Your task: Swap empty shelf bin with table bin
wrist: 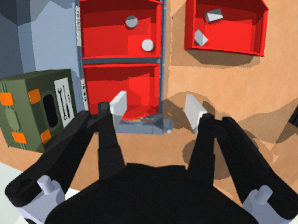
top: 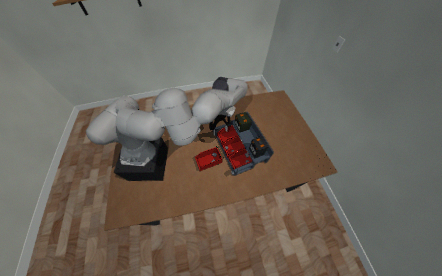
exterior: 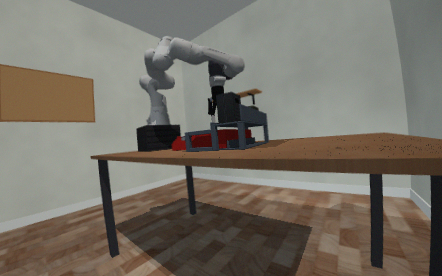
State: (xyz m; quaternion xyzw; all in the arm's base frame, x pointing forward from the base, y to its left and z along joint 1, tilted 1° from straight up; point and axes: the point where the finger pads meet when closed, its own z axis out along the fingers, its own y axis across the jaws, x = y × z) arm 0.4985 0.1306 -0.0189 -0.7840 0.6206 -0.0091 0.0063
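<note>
Now: the grey shelf lip 14 cm below my hand, 11 cm to the right of it and 1 cm ahead of it. The rest, counted from my hand: black box (23 cm ahead, 18 cm to the right, 1 cm above).
</note>
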